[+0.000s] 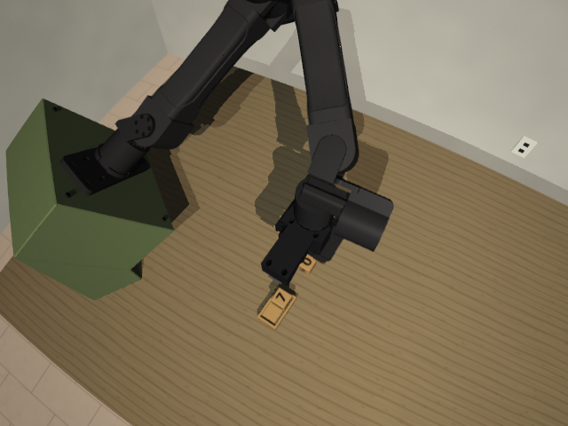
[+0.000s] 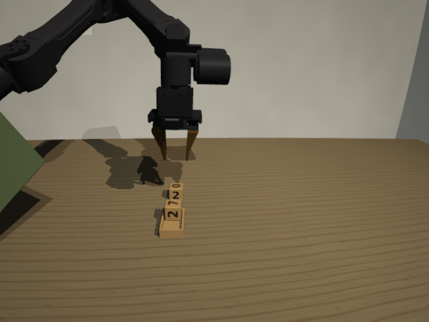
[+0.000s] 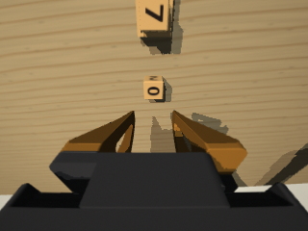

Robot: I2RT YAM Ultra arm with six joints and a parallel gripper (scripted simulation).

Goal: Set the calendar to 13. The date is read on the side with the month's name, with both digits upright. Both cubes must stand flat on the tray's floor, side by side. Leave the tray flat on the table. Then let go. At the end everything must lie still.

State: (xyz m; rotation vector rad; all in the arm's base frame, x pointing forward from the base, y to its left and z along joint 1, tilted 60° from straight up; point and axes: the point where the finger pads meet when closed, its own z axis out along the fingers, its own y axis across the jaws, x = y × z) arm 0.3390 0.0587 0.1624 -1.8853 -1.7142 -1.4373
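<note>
Now: the wooden cube 80 mm below my hand. Also, from my hand: wooden tray: 20 mm ahead, 110 mm to the right, 90 mm below.
</note>
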